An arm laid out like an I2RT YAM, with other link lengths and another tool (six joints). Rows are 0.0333 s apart.
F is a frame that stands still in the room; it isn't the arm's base.
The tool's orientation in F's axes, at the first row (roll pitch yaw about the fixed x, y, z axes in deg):
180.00 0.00 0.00
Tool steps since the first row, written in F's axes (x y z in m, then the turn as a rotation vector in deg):
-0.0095 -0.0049 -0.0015 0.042 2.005 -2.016
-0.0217 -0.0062 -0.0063 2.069 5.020 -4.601
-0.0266 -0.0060 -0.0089 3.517 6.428 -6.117
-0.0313 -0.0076 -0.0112 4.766 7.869 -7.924
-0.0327 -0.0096 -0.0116 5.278 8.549 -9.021
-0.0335 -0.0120 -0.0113 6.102 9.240 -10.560
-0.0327 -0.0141 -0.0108 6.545 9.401 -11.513
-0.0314 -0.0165 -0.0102 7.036 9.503 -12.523
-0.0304 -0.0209 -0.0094 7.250 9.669 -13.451
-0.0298 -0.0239 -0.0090 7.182 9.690 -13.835
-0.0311 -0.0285 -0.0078 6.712 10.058 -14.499
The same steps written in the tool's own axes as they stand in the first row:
-0.0095 0.0049 0.0015 0.042 -2.005 2.016
-0.0217 0.0062 0.0063 2.069 -5.020 4.601
-0.0266 0.0060 0.0089 3.517 -6.428 6.117
-0.0313 0.0076 0.0112 4.766 -7.869 7.924
-0.0327 0.0096 0.0116 5.278 -8.549 9.021
-0.0335 0.0120 0.0113 6.102 -9.240 10.560
-0.0327 0.0141 0.0108 6.545 -9.401 11.513
-0.0314 0.0165 0.0102 7.036 -9.503 12.523
-0.0304 0.0209 0.0094 7.250 -9.669 13.451
-0.0298 0.0239 0.0090 7.182 -9.690 13.835
-0.0311 0.0285 0.0078 6.712 -10.058 14.499

